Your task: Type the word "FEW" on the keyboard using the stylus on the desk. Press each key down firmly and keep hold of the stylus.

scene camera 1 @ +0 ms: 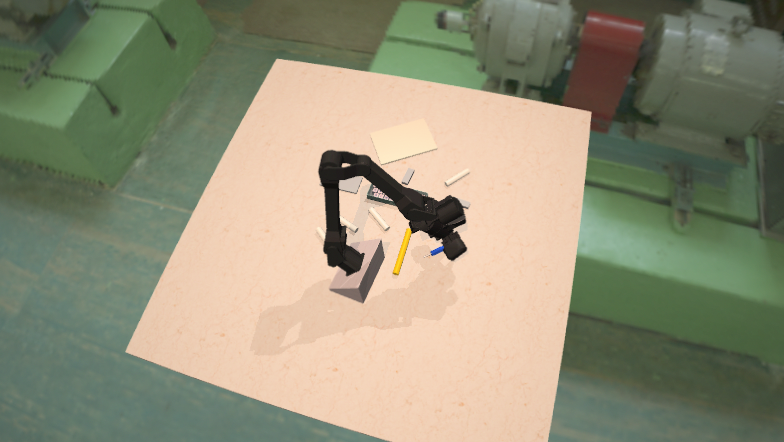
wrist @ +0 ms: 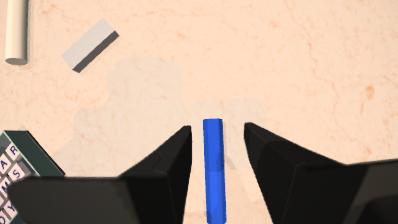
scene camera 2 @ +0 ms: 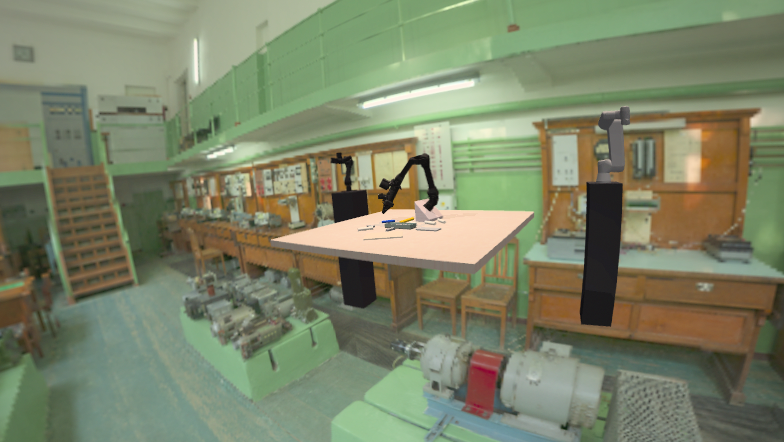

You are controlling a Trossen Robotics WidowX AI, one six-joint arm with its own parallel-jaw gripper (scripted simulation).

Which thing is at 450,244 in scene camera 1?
The gripper.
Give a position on a grey block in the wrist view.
80,54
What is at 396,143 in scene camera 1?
A beige sheet.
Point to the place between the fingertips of the gripper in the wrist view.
217,131
